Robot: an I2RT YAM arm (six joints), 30 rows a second.
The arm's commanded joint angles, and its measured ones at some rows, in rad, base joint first. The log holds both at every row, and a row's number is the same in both.
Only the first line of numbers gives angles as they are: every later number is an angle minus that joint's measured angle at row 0.
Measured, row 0:
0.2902, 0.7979, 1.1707, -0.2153, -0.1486, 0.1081
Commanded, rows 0 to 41:
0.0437, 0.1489, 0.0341, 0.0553, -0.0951, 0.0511
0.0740, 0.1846, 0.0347, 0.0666, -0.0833, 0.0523
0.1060, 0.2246, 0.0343, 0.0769, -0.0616, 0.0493
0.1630, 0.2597, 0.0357, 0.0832, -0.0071, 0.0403
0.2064, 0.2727, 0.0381, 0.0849, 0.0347, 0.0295
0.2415, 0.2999, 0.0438, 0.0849, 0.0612, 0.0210
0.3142, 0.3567, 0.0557, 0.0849, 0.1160, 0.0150
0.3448, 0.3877, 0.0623, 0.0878, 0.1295, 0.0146
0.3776, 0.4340, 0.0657, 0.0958, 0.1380, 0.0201
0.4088, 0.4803, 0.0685, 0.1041, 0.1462, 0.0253
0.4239, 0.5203, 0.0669, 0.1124, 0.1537, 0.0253
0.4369, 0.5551, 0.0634, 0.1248, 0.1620, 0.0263
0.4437, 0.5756, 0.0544, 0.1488, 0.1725, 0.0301
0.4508, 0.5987, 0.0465, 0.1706, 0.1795, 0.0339
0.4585, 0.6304, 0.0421, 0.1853, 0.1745, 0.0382
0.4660, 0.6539, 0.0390, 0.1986, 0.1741, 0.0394
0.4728, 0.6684, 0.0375, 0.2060, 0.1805, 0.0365
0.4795, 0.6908, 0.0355, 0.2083, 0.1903, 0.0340
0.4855, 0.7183, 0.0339, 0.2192, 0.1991, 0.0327
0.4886, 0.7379, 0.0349, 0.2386, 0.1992, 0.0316
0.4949, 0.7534, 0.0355, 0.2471, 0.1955, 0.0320
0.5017, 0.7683, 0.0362, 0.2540, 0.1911, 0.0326
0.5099, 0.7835, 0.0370, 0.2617, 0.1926, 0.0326
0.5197, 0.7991, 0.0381, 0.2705, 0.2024, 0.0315
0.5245, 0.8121, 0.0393, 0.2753, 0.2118, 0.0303
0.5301, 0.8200, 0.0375, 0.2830, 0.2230, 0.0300
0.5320, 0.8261, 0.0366, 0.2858, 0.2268, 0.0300
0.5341, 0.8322, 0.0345, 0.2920, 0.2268, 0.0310
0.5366, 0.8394, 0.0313, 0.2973, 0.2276, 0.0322
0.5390, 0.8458, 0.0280, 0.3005, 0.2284, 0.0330
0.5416, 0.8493, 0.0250, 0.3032, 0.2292, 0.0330
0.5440, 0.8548, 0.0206, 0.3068, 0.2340, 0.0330
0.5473, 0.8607, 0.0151, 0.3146, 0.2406, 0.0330
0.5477, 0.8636, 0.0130, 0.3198, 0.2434, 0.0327
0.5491, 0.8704, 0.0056, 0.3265, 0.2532, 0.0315
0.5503, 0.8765, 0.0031, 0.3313, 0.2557, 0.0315
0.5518, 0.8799, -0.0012, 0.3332, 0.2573, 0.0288
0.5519, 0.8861, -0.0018, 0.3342, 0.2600, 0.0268
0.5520, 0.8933, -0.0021, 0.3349, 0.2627, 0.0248
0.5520, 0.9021, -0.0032, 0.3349, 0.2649, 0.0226
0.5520, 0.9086, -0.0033, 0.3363, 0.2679, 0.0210
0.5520, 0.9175, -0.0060, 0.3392, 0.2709, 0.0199
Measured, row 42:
0.5439, 0.9057, -0.0033, 0.2703, 0.2266, 0.0258
